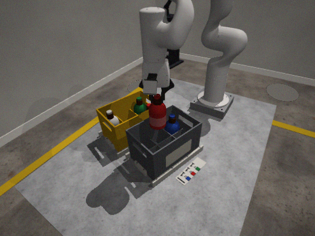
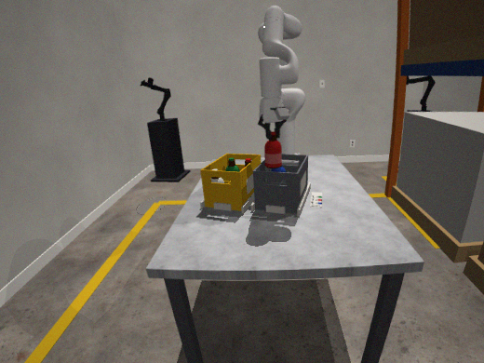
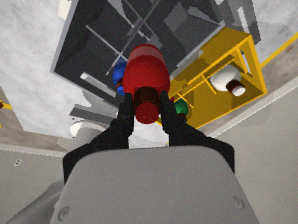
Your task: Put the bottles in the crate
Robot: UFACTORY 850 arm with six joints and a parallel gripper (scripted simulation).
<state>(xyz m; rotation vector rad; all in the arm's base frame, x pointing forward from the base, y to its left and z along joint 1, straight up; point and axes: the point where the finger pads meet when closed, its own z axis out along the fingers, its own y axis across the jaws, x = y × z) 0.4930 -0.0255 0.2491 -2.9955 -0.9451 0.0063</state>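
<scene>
The red bottle is 70 mm below my hand. Also, from my hand: grey crate: 220 mm below, 40 mm to the left, 10 mm ahead; blue-label bottle: 210 mm below, 90 mm behind, 10 mm to the left; yellow crate: 220 mm below, 190 mm to the right, 10 mm behind.
</scene>
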